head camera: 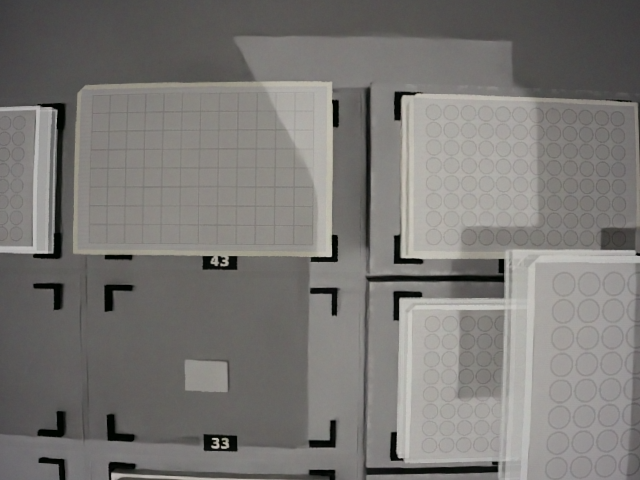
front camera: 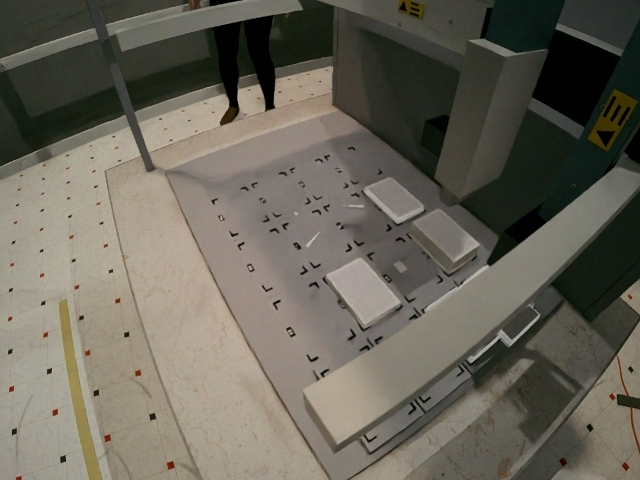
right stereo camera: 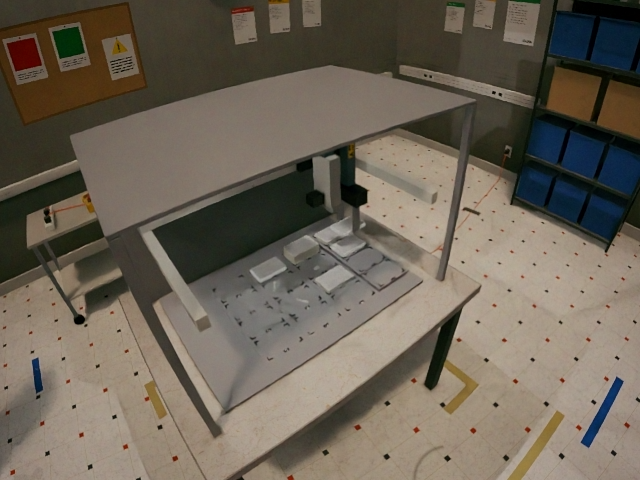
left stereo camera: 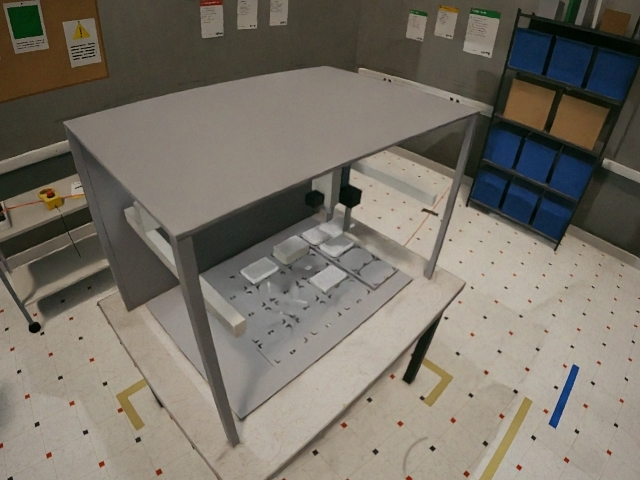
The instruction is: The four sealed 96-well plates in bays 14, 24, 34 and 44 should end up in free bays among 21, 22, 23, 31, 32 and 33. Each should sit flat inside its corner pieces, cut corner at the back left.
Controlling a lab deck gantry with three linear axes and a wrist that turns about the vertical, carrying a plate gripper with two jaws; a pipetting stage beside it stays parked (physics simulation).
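Frame: origin at the robot's base, x right, y up, z back, level; metres.
Seen in the pictures: gripper, fingertip midpoint: (right stereo camera: 347, 225) (left stereo camera: 337, 225); robot's base, link origin: (front camera: 213, 201) (right stereo camera: 269, 359) (left stereo camera: 277, 362).
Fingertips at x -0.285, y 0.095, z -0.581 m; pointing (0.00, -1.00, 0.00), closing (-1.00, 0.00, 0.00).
Pixels of each thing's top centre, then the offset from my fingertips to it.
- tall gridded plate, top centre: (head camera: 199, 167) (front camera: 446, 233) (left stereo camera: 290, 245) (right stereo camera: 300, 245) dy -0.053, dx -0.079, dz +0.189 m
- pale card, top centre: (head camera: 206, 376) (front camera: 400, 266) dy -0.094, dx +0.033, dz +0.196 m
- small cap, top centre: (front camera: 295, 213) dy -0.091, dx +0.138, dz +0.433 m
My gripper (left stereo camera: 338, 222) (right stereo camera: 347, 223) is shut on a sealed plate (front camera: 521, 324) (head camera: 589, 372), held raised at the right, overlapping bay 34 in the head view. The rail hides the jaws in the front view. A sealed plate (head camera: 449, 377) (left stereo camera: 336, 245) lies in bay 34, its cut corner at the back left. Another sealed plate (head camera: 516, 175) (left stereo camera: 314, 236) lies in bay 44. A white plate (front camera: 361, 291) (left stereo camera: 328, 279) (right stereo camera: 333, 279) lies in bay 23; the head view shows its back edge. Bays 14 and 24 hold no plate.
A tall gridded plate (front camera: 444, 237) (head camera: 201, 167) stands in bay 43, a white plate (front camera: 393, 198) (head camera: 18, 180) in bay 42. A pale card (front camera: 400, 267) (head camera: 206, 375) lies in bay 33. Slim white pieces (front camera: 354, 206) (front camera: 312, 239) lie in bays 32 and 22, a small cap (front camera: 295, 213) between 21 and 22.
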